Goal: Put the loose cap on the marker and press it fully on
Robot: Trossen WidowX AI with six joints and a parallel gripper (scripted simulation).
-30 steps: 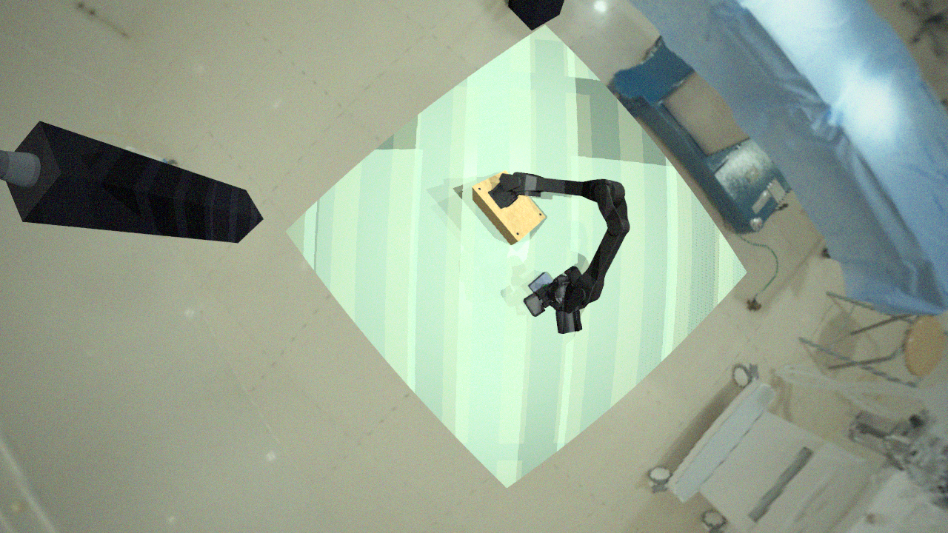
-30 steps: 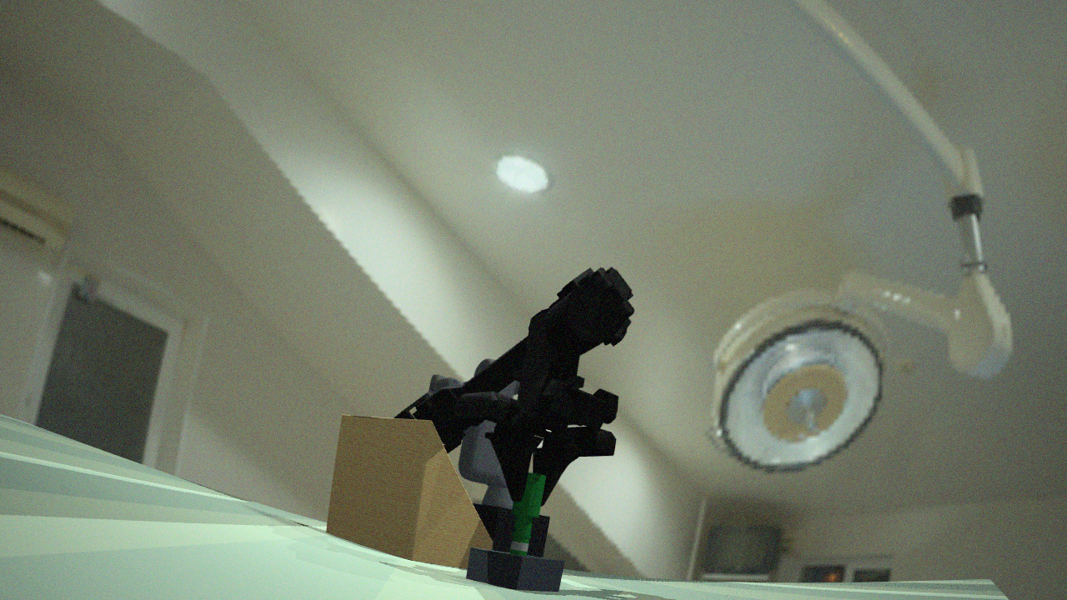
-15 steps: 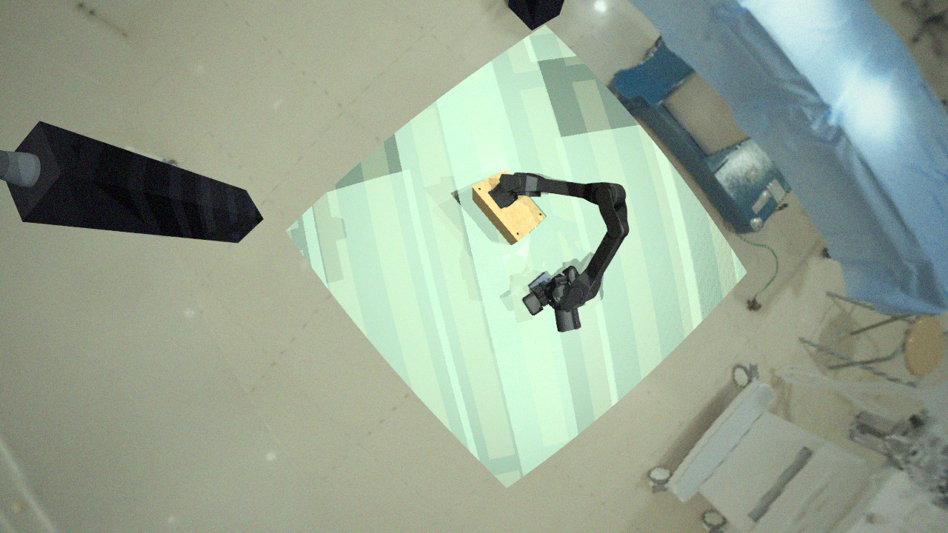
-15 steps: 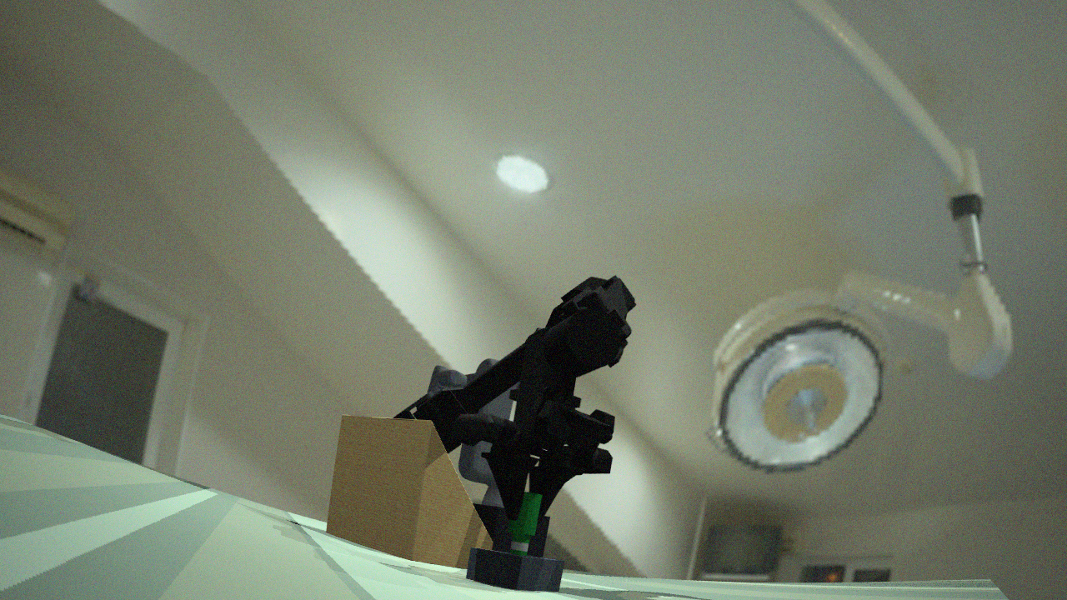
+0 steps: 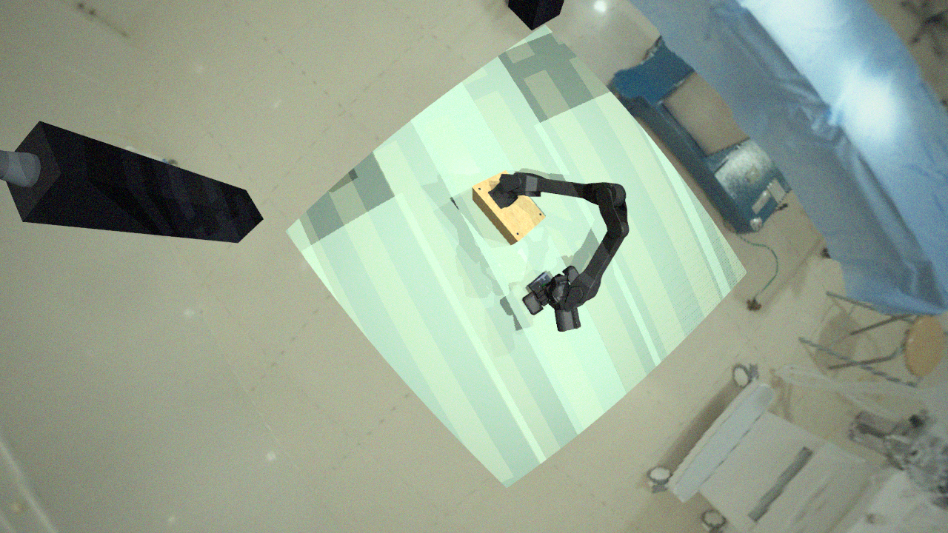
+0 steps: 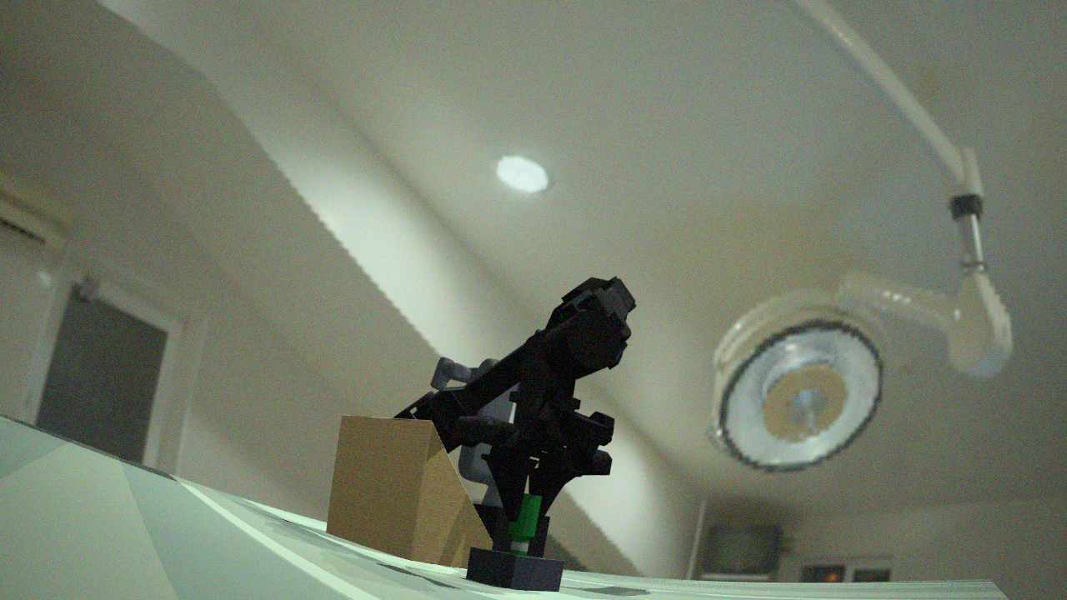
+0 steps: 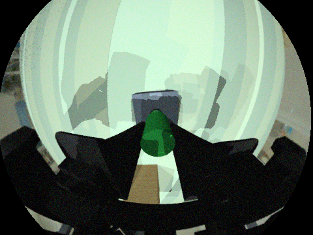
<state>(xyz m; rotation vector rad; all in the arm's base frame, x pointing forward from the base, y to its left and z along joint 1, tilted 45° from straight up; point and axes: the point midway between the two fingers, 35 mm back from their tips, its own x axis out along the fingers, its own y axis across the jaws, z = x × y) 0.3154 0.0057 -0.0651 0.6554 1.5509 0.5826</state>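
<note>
My gripper tip is 1 cm below the green marker cap. From my gripper tip the other things lie so: dark holder block (6 cm below).
</note>
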